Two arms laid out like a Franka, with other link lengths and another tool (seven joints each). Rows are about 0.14 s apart.
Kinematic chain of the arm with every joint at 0, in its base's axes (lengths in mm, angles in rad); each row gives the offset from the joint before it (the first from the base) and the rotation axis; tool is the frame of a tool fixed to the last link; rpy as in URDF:
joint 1: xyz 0 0 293 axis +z
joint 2: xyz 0 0 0 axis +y
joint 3: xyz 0 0 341.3 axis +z
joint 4: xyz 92.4 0 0 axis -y
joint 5: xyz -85 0 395.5 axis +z
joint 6: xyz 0 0 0 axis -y
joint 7: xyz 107.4 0 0 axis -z
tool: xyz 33 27 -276.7 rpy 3.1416 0.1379 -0.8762
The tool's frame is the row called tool.
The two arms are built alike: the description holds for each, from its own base.
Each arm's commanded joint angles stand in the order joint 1, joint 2, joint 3, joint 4, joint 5, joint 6, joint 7.
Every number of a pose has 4 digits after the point. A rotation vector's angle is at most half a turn.
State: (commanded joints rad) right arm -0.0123 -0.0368 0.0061 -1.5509 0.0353 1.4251 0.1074; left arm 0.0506 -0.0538 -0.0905 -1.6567 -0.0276 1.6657 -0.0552
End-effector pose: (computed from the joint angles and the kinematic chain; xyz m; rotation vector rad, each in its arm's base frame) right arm 0.5879 0.0301 0.4574 -2.7009 1.4581 0.3335; left arm 0.6282 -0.0042 0.4429 -2.8015 1.2799 0.0907
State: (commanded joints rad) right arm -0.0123 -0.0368 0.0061 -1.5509 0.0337 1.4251 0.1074; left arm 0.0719 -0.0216 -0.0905 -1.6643 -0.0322 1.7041 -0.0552
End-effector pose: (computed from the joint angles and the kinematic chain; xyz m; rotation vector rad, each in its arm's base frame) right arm 0.5879 0.0296 0.4574 -2.7020 1.4591 0.3324; left arm 0.6414 0.0084 0.4241 -2.8231 1.2517 0.0894
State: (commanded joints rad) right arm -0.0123 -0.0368 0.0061 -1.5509 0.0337 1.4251 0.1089; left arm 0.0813 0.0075 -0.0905 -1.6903 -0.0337 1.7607 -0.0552
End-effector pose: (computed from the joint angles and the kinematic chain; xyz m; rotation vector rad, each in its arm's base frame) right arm 0.5879 0.0296 0.4574 -2.7009 1.4611 0.3324; left arm 0.6541 0.0145 0.3996 -2.8333 1.2370 0.0853
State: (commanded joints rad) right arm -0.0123 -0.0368 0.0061 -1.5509 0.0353 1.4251 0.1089; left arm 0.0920 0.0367 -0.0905 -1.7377 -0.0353 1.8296 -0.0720
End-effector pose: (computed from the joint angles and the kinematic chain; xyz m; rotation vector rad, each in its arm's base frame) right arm 0.5879 0.0300 0.4574 -2.6998 1.4601 0.3334; left arm 0.6626 0.0224 0.3645 -2.8590 1.1979 0.0954
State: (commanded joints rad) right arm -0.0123 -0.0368 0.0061 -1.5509 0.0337 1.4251 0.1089; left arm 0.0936 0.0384 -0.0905 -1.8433 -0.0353 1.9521 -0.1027
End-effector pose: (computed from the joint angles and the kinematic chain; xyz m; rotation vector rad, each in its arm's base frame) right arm 0.5879 0.0296 0.4574 -2.7009 1.4611 0.3324; left arm 0.6642 0.0252 0.3232 -2.8779 1.1439 0.0758
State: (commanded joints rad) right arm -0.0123 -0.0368 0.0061 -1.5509 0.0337 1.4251 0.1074; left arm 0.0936 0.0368 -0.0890 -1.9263 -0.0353 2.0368 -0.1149
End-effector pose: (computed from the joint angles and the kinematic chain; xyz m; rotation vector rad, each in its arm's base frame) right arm 0.5879 0.0296 0.4574 -2.7020 1.4591 0.3324; left arm 0.6594 0.0271 0.2913 -2.8865 1.1197 0.0725
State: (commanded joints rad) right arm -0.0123 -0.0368 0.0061 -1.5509 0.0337 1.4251 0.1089; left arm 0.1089 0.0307 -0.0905 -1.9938 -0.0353 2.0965 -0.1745
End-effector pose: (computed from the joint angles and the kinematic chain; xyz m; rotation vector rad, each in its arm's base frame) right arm 0.5879 0.0296 0.4574 -2.7009 1.4611 0.3324; left arm 0.6493 0.0382 0.2672 -2.9319 1.0127 0.0790
